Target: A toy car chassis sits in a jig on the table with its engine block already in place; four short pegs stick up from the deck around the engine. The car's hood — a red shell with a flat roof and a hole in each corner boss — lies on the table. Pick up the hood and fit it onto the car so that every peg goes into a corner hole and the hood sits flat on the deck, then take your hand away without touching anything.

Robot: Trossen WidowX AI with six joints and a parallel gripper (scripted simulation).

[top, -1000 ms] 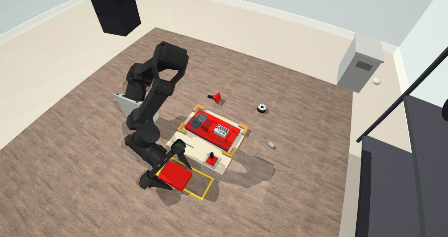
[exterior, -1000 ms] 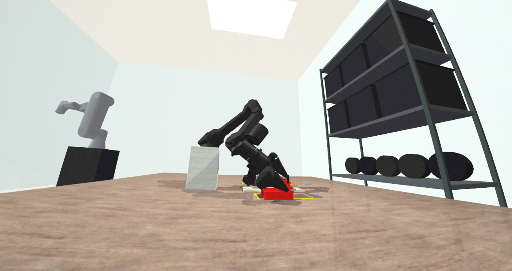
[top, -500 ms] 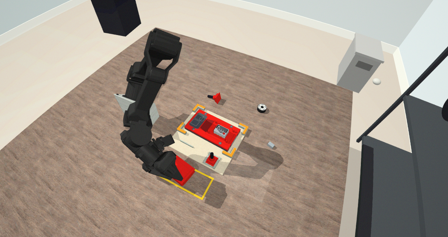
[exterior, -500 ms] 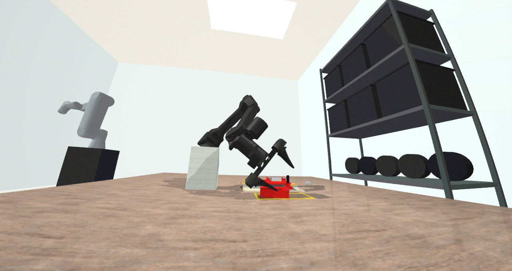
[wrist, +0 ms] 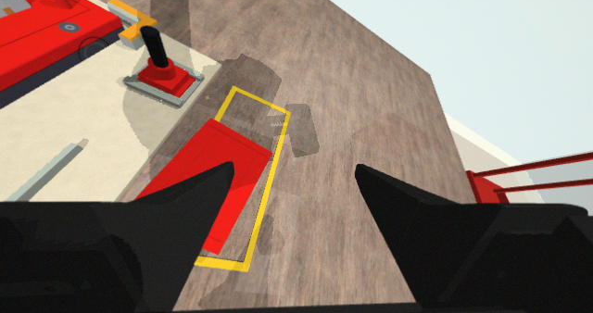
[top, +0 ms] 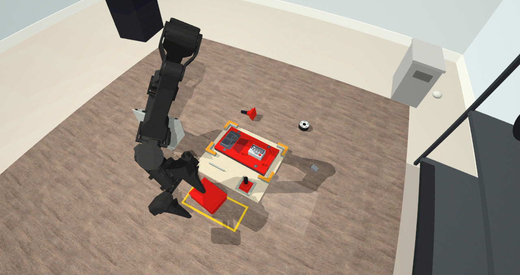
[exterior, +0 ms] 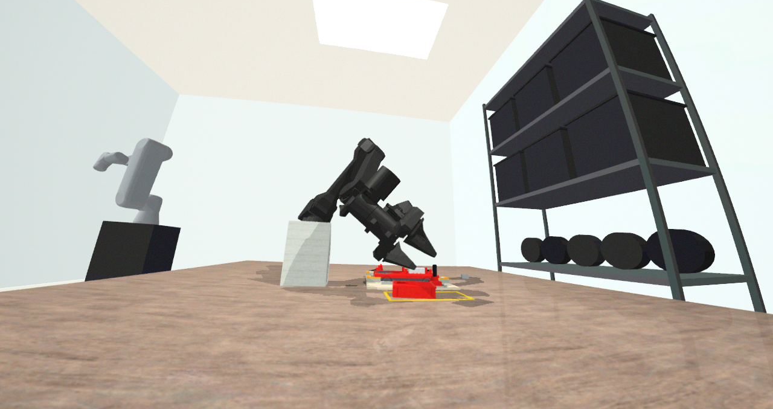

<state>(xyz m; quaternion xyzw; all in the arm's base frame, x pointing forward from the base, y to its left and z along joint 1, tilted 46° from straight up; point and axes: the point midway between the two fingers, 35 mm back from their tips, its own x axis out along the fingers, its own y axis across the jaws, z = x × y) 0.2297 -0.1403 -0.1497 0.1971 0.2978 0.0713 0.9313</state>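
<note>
Now: the red hood 60 mm below my gripper tip and 50 mm to the left of it. Also, from my gripper tip: grey engine block: 250 mm to the left, 90 mm ahead, 50 mm below; black-and-white wheel: 430 mm to the left, 220 mm ahead, 70 mm below.
</note>
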